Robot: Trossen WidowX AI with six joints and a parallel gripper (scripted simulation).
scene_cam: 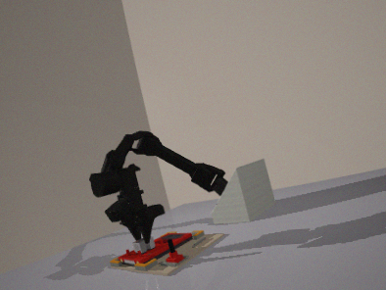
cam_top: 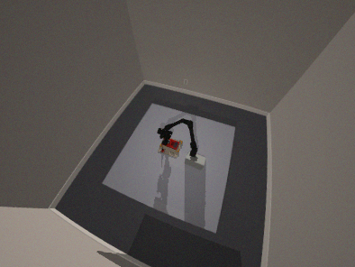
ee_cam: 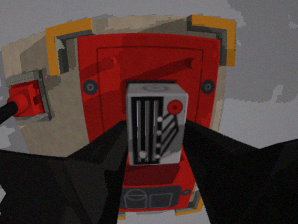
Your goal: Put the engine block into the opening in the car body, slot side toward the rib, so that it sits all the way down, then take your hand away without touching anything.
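My gripper tip is 10 mm above the engine block.
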